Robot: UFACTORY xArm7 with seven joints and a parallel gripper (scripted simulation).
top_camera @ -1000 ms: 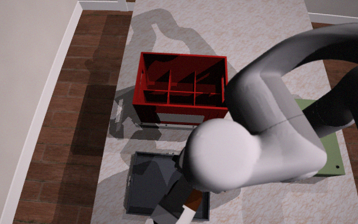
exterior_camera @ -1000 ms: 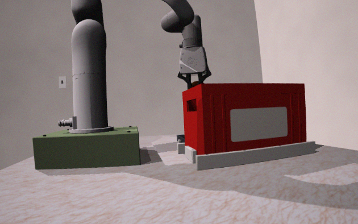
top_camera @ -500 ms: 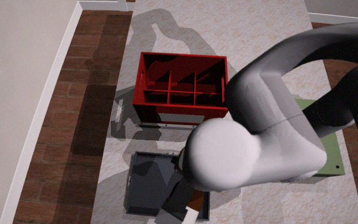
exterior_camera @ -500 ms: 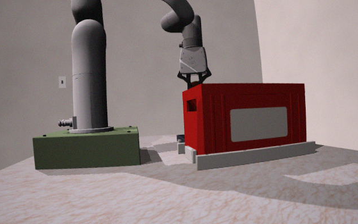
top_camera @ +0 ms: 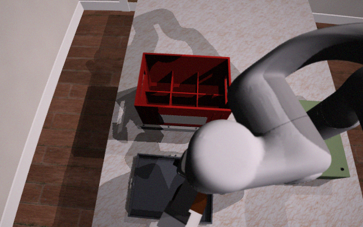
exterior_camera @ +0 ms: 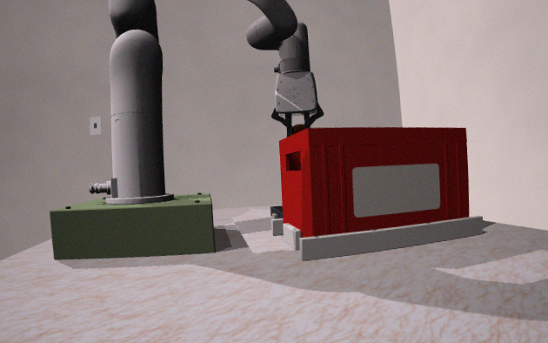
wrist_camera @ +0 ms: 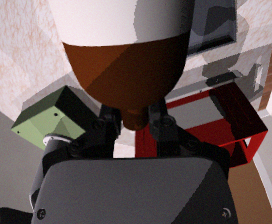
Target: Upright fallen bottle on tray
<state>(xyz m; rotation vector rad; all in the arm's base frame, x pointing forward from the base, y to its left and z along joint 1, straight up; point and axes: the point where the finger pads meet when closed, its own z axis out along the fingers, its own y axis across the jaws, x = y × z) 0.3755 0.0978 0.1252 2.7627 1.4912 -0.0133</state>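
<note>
My hand is 30 mm short of the brown bottle and 50 mm to the right of it. Round my hand: red crate 10 mm behind, 280 mm to the right, 120 mm below; dark grey tray 70 mm ahead, 190 mm below.
</note>
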